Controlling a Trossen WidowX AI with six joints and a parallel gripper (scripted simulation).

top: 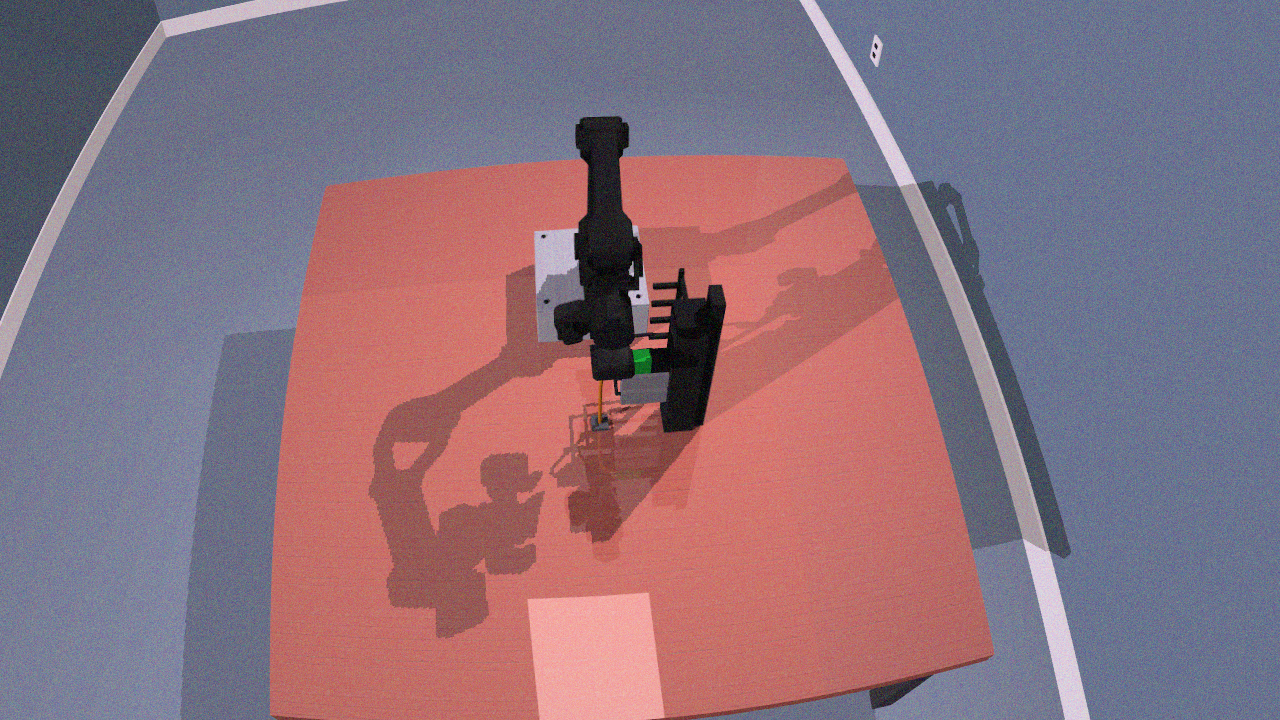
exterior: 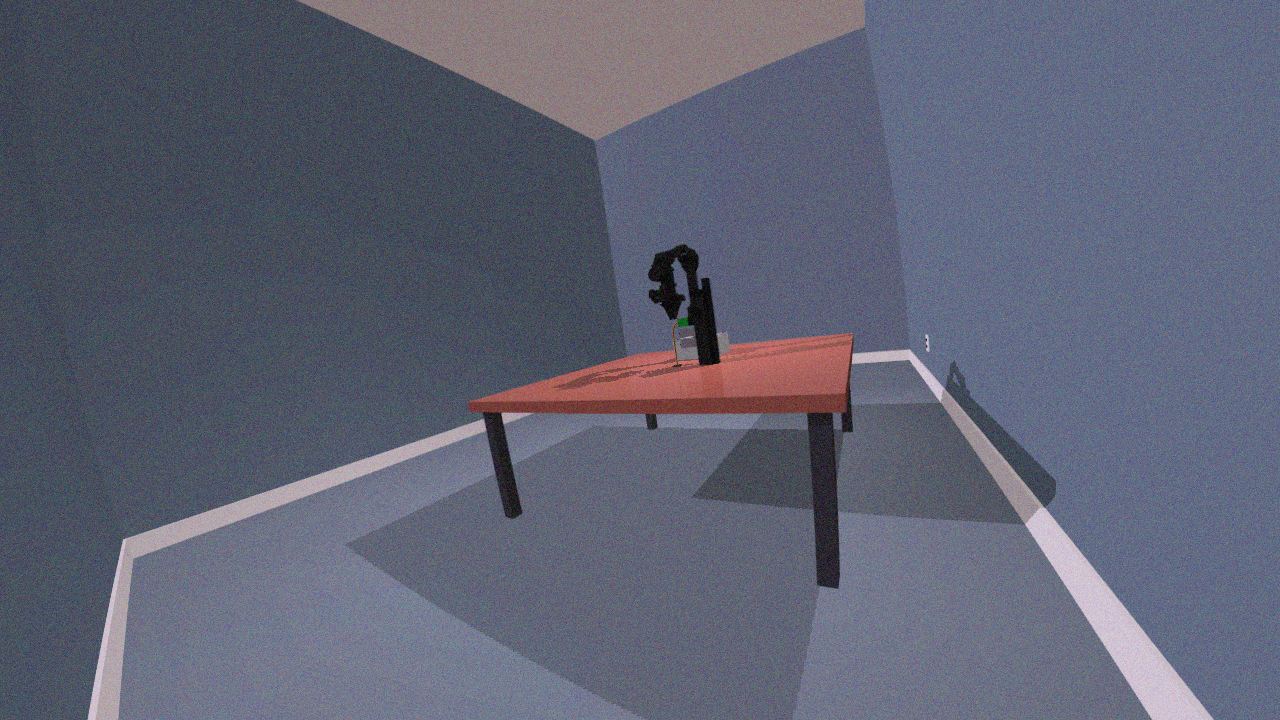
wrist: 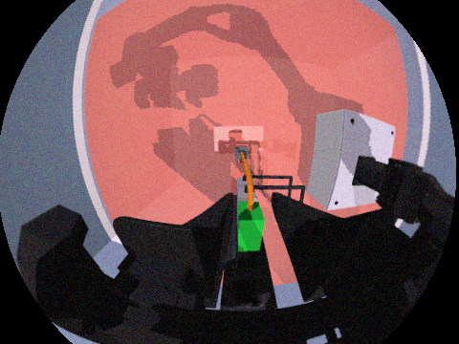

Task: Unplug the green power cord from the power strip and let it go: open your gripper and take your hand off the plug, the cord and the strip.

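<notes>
My gripper tip is now 7 cm to the right of the green plug, 1 cm past it and 1 cm above it.
</notes>
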